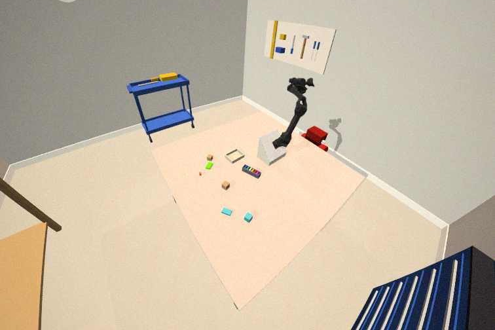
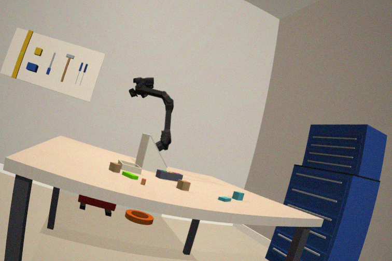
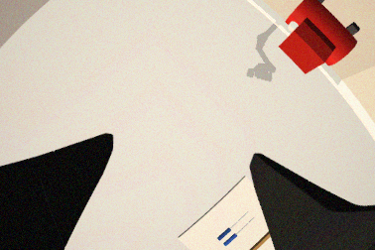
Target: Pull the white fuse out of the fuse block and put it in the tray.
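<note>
Now: gripper tip 77 cm short of the white fuse, 4 cm to the right of it and 47 cm above it. The rest, counted from my gripper tip: purple fuse (76 cm ahead, 10 cm to the left, 47 cm below); yellow fuse (77 cm ahead, 6 cm to the left, 47 cm below); red fuse (76 cm ahead, 8 cm to the left, 47 cm below).
</note>
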